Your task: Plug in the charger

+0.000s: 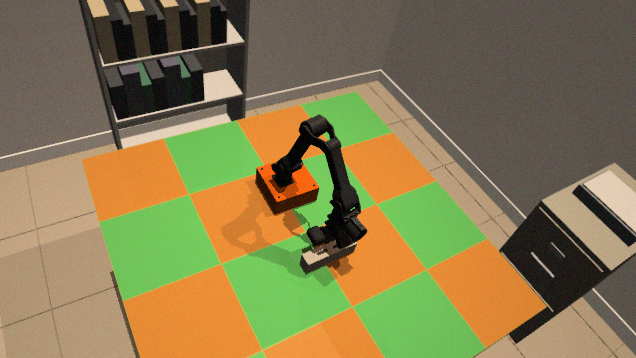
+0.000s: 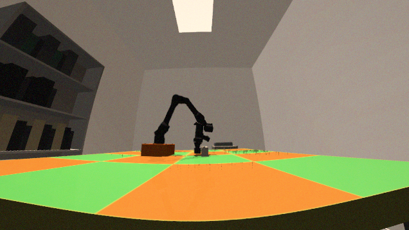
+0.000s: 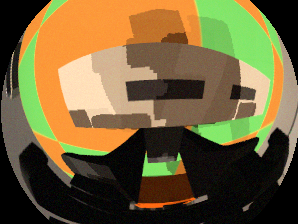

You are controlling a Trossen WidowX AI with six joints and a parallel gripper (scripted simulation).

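Right now the dark charger is 2 cm ahead of my gripper tip and 1 cm above it.
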